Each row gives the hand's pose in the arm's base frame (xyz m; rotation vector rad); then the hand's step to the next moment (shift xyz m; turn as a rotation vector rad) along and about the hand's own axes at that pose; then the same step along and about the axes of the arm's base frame.
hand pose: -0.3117 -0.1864 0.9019 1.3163 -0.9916 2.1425
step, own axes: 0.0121 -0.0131 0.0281 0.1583 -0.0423 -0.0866
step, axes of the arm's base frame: 0.0197 -0.0129 0.0235 -0.0934 0.0927 0.1305
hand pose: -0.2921 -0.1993 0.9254 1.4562 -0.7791 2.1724
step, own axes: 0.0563 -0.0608 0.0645 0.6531 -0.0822 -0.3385
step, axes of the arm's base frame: 0.0614 0.0058 0.0850 -0.4285 0.3002 0.5236
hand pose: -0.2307 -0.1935 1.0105 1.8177 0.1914 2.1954
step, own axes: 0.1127 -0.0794 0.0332 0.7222 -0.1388 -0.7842
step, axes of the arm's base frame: 0.0242 0.1067 0.0902 -0.8679 0.4095 0.4846
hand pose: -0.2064 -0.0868 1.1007 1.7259 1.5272 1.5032
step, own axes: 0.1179 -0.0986 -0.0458 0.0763 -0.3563 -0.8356
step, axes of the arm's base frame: -0.1052 0.1204 -0.0121 -0.9051 -0.1032 0.0340
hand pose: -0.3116 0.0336 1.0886 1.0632 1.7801 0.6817
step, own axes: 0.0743 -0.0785 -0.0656 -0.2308 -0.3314 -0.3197
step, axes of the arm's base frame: -0.1035 0.0282 -0.0670 -0.3662 -0.3608 -0.0317
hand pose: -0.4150 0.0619 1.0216 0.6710 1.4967 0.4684
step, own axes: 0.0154 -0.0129 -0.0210 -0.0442 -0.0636 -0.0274
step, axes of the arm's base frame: -0.0217 0.0031 -0.0190 -0.0366 -0.0731 -0.0078
